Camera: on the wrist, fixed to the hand. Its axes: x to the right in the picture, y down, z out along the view.
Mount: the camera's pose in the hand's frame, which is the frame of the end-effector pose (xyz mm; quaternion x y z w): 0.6 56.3 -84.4 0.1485 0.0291 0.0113 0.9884
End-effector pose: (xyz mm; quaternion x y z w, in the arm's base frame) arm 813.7 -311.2 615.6 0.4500 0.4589 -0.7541 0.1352
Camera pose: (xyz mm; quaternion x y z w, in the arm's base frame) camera 894.9 -272.9 568.3 0.4920 0.3404 -0.7989 0.0620
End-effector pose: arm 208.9 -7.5 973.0 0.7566 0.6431 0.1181 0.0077
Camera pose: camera 247.8 -28.5 1064.3 -0.7528 -0.6449 -0.0433 0.1248
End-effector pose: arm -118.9 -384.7 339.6 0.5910 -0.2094 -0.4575 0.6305
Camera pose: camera -32.1 -345.1 374.1 0.6887 -0.2633 -0.3968 0.5467
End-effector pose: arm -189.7 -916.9 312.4 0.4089 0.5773 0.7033 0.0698
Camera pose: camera -224.4 -998.5 361.7 -0.4006 -0.6725 -0.6221 0.0165
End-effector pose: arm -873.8 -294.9 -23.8 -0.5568 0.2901 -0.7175 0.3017
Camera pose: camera -949.9 -325.1 -83.6 -0.4814 0.1953 -0.7651 0.3806
